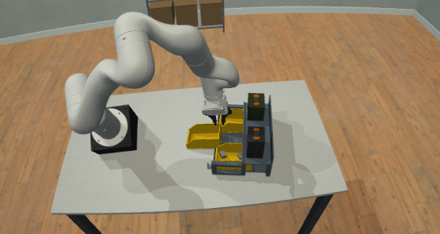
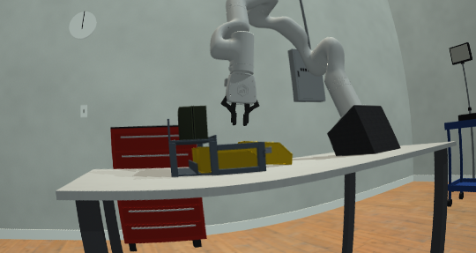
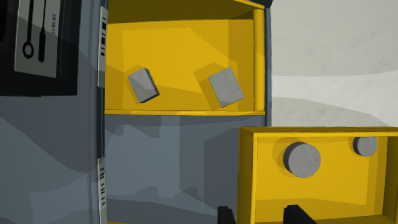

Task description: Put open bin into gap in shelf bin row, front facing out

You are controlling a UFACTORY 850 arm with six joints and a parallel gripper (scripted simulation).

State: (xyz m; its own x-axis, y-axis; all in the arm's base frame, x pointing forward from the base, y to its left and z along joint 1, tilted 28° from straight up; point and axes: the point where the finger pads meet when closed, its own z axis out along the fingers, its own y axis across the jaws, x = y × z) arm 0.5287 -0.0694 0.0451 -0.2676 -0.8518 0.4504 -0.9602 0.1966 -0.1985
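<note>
My gripper is now 100 mm short of the grey shelf, 30 mm to the left of it and 100 mm above it.
</note>
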